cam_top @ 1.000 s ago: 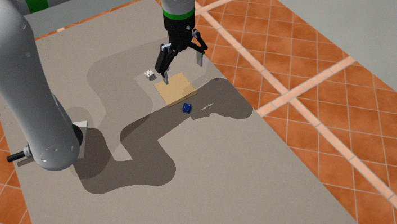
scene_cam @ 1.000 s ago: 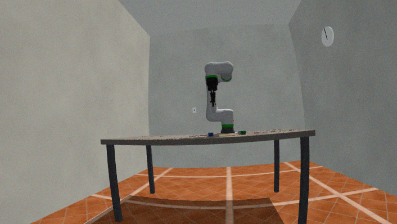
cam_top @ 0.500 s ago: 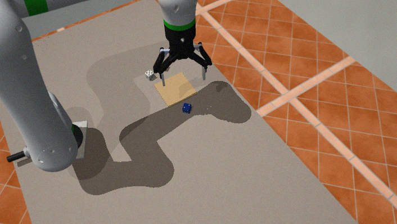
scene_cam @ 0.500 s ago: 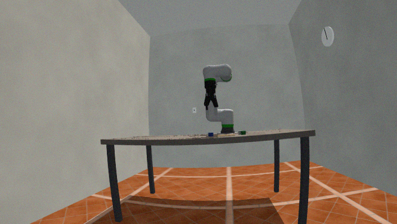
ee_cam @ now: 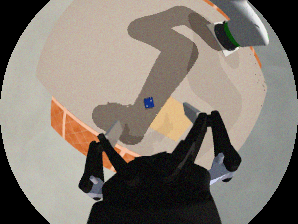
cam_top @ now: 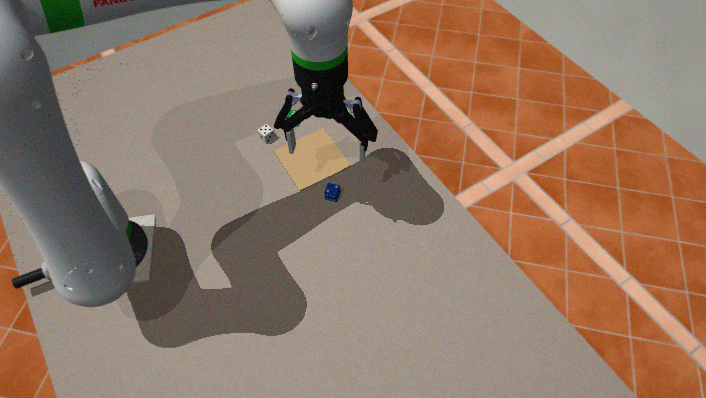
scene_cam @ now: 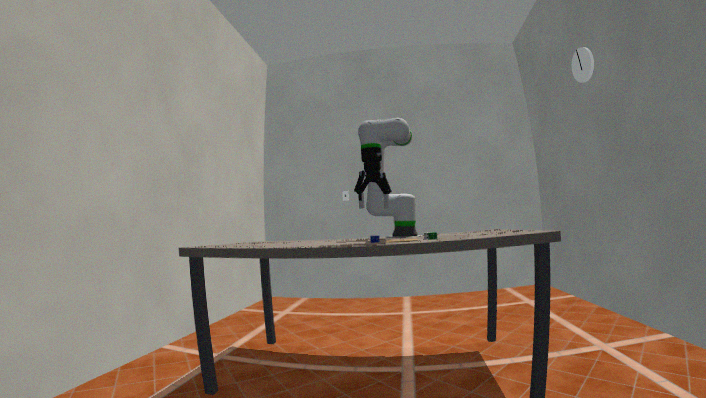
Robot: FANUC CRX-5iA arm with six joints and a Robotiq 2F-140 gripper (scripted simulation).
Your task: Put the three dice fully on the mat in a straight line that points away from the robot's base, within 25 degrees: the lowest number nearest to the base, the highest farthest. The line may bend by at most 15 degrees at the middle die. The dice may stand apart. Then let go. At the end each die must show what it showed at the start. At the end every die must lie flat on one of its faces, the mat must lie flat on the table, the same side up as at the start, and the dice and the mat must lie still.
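My hand is 1 cm to the left of the blue die and 15 cm above it. Also, from my hand: green die 25 cm to the left, 15 cm below; tan mat 12 cm to the left, 16 cm below; white die 7 cm behind, 23 cm to the left, 15 cm below.
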